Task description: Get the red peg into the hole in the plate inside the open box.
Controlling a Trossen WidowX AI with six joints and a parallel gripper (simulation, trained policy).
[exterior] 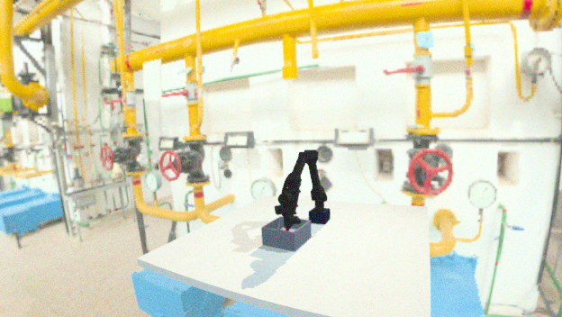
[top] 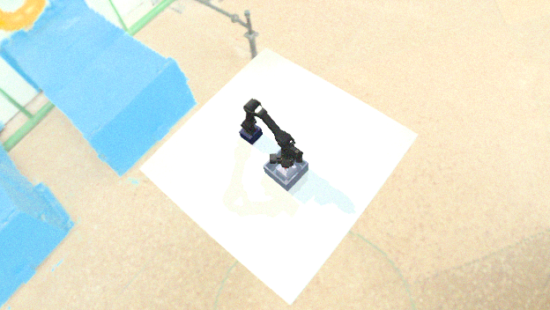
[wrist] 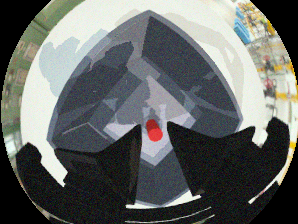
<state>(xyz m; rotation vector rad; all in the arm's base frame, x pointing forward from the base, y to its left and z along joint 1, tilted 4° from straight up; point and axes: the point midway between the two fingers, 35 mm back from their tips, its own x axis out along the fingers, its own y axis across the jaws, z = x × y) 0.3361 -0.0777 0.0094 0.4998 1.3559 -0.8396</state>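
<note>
The red peg lies 20 mm below my gripper tip. Also, from my gripper tip: grey box 40 mm below; plate 20 mm below.
</note>
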